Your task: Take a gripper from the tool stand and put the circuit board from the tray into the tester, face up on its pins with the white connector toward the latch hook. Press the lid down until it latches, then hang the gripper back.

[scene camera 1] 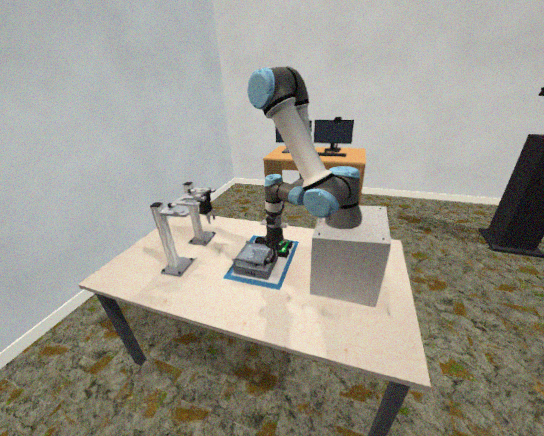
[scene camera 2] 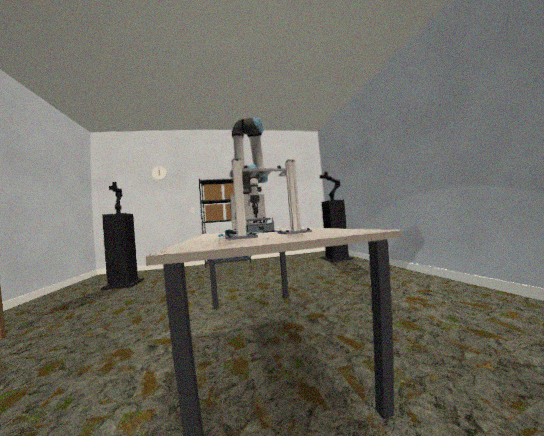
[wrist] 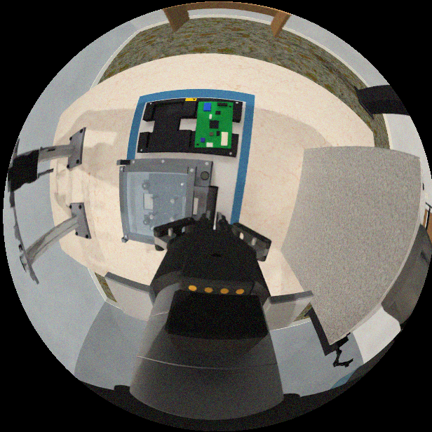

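Pixels of known places: hand, its tool point: (scene camera 2: 254, 193); arm's base, origin of its link: (scene camera 1: 343, 219) (scene camera 2: 245, 195).
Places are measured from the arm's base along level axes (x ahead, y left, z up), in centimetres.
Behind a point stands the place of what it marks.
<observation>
My adaptive gripper (scene camera 1: 274, 246) (scene camera 2: 256, 215) (wrist: 214, 218) points down by the tester's right side in the wrist view. Its fingers are drawn together, with no held thing visible between the tips. The grey tester (scene camera 1: 252, 270) @(x 39.2, y 13.3, z -27.3 cm) (scene camera 2: 260, 225) @(x 50.1, y 4.7, z -27.3 cm) has its clear lid (wrist: 157, 200) down over the pins. A black bar (wrist: 212, 196) on its right edge runs under my fingertips; I cannot tell if they touch. The green circuit board (scene camera 1: 286, 245) @(x 30.4, y -14.2, z -29.2 cm) (wrist: 214, 112) lies face up in the right part of the black tray (wrist: 167, 122), its white connector (wrist: 224, 138) at the lower right.
Tester and tray stand on a blue-bordered mat (scene camera 1: 252, 283) @(x 37.9, y 17.1, z -32.0 cm) (wrist: 249, 125). The two-post tool stand (scene camera 1: 168, 240) @(x 81.8, y 19.4, z -14.0 cm) (scene camera 2: 292, 195) @(x 86.2, y 17.4, z -13.0 cm) (wrist: 76, 147) is on the left in the wrist view and holds another gripper (scene camera 1: 205, 202) (wrist: 22, 170). The grey robot base block (scene camera 1: 347, 265) @(x -4.3, y 14.7, z -12.2 cm) (wrist: 350, 225) stands on the right.
</observation>
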